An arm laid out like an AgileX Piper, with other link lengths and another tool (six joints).
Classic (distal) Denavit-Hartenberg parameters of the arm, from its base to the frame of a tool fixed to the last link. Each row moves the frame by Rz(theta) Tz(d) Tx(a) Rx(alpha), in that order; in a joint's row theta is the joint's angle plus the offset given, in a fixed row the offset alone. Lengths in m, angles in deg.
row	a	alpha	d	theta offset
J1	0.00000	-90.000	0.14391	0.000
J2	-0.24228	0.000	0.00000	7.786
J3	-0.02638	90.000	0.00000	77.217
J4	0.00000	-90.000	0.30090	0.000
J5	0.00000	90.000	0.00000	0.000
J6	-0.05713	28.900	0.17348	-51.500
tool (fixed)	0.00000	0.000	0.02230	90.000
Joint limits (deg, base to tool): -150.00..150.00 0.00..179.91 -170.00..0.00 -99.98..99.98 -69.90..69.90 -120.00..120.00
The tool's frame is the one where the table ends.
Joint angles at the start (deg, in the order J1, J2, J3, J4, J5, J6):
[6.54 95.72 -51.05 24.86 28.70 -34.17]
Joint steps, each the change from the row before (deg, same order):
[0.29 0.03 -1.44 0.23 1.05 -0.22]
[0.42 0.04 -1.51 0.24 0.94 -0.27]
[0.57 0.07 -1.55 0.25 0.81 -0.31]
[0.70 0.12 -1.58 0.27 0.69 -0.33]
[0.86 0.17 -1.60 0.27 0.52 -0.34]
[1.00 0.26 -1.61 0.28 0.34 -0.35]
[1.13 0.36 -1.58 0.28 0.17 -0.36]
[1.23 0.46 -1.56 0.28 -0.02 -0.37]
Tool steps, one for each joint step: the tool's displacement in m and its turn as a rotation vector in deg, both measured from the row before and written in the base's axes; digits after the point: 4 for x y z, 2 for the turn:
[0.0041 0.0043 0.0076 0.43 -0.46 0.69]
[0.0042 0.0052 0.0082 0.40 -0.63 0.83]
[0.0041 0.0063 0.0086 0.38 -0.77 0.98]
[0.0039 0.0072 0.0087 0.38 -0.87 1.08]
[0.0037 0.0084 0.0088 0.36 -1.00 1.20]
[0.0034 0.0094 0.0086 0.35 -1.09 1.28]
[0.0029 0.0103 0.0079 0.33 -1.11 1.36]
[0.0026 0.0110 0.0074 0.31 -1.17 1.39]

